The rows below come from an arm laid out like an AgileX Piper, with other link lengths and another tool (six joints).
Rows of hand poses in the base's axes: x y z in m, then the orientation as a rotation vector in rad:
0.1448 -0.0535 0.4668 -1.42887 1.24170 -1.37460
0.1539 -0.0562 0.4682 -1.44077 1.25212 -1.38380
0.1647 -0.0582 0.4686 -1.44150 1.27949 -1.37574
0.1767 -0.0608 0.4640 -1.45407 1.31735 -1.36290
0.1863 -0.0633 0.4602 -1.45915 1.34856 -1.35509
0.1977 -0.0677 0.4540 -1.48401 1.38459 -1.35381
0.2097 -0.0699 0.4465 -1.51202 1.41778 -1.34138
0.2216 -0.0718 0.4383 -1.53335 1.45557 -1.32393
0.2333 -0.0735 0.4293 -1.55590 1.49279 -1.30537
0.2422 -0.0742 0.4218 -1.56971 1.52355 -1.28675
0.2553 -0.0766 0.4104 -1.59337 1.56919 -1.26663
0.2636 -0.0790 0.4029 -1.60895 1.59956 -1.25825
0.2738 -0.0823 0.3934 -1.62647 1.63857 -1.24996
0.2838 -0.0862 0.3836 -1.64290 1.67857 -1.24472
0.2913 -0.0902 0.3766 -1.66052 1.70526 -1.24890
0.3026 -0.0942 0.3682 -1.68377 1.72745 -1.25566
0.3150 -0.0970 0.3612 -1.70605 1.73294 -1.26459
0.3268 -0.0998 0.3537 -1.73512 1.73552 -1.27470
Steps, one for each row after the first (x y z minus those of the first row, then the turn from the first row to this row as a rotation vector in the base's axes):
0.0091 -0.0027 0.0014 -0.01046 0.01089 -0.01027
0.0199 -0.0047 0.0018 -0.00044 0.02693 -0.02382
0.0319 -0.0073 -0.0028 0.00760 0.05704 -0.04024
0.0415 -0.0098 -0.0066 0.01518 0.07786 -0.05609
0.0529 -0.0142 -0.0128 0.00795 0.11219 -0.07610
0.0649 -0.0164 -0.0203 0.00501 0.14959 -0.08815
0.0768 -0.0183 -0.0285 0.00927 0.18624 -0.10175
0.0885 -0.0200 -0.0375 0.01290 0.22362 -0.11454
0.0974 -0.0207 -0.0450 0.02031 0.25234 -0.12423
0.1105 -0.0231 -0.0564 0.02431 0.29503 -0.14237
0.1188 -0.0255 -0.0639 0.02369 0.32200 -0.15713
0.1290 -0.0288 -0.0734 0.02248 0.35441 -0.17771
0.1390 -0.0327 -0.0832 0.01978 0.38578 -0.20068
0.1465 -0.0367 -0.0902 0.00933 0.40863 -0.21906
0.1578 -0.0407 -0.0986 -0.00645 0.43185 -0.23510
0.1702 -0.0435 -0.1056 -0.02431 0.44554 -0.24101
0.1820 -0.0463 -0.1131 -0.04706 0.46153 -0.24503

